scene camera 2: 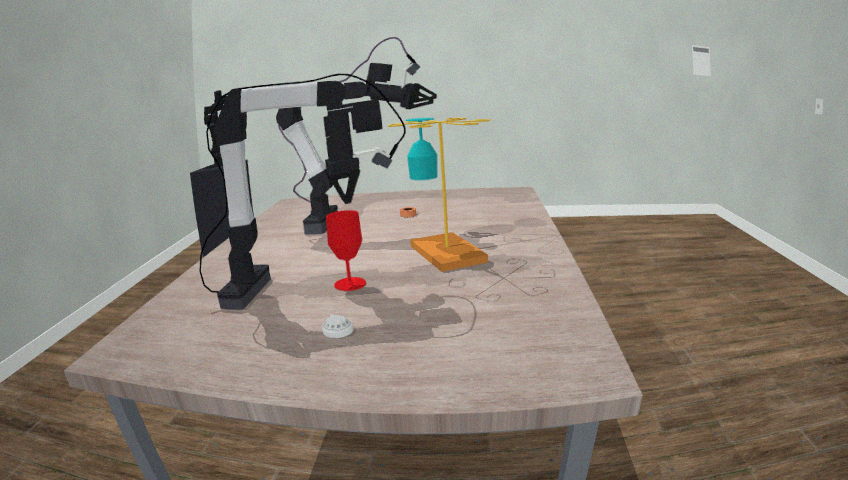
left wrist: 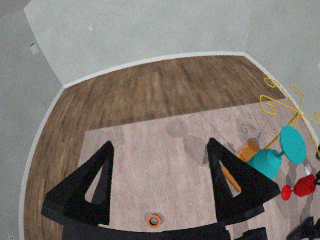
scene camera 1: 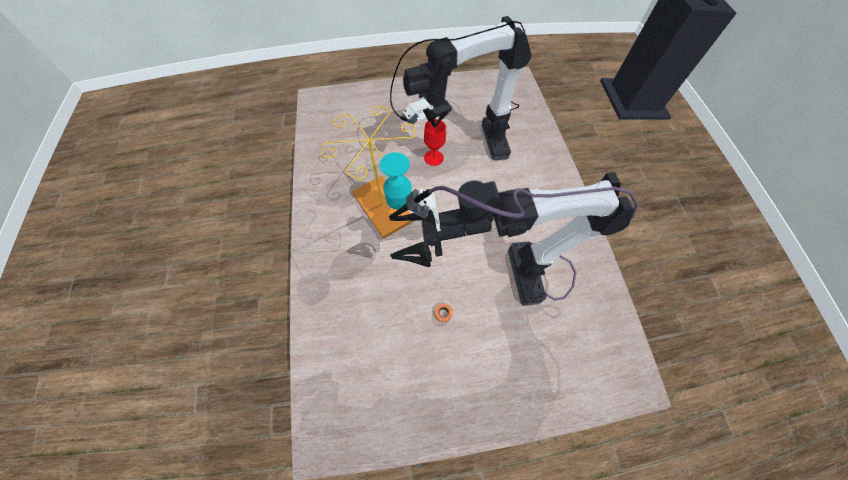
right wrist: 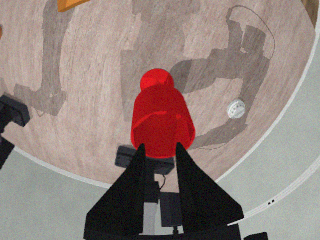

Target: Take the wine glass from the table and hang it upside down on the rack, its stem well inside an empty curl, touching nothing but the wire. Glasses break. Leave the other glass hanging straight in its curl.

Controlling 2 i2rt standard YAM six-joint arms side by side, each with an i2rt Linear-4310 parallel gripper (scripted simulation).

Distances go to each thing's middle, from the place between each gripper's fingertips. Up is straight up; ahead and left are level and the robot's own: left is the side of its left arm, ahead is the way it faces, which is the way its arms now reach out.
Now: the red wine glass (scene camera 2: 344, 236) 53 cm to the right of my left hand (scene camera 1: 390, 236), 33 cm below it and 14 cm behind it. Round my left hand: teal glass (scene camera 1: 397, 187) (23 cm to the right, 12 cm below); yellow wire rack (scene camera 2: 445, 255) (32 cm to the right, 22 cm below, 6 cm ahead).
I see the red wine glass 13 cm below my right hand (scene camera 2: 347, 202), 1 cm to the right of it and 1 cm behind it. The rest, counted from my right hand: teal glass (29 cm to the left, 13 cm ahead, 8 cm above); then yellow wire rack (20 cm to the left, 19 cm ahead, 2 cm below).
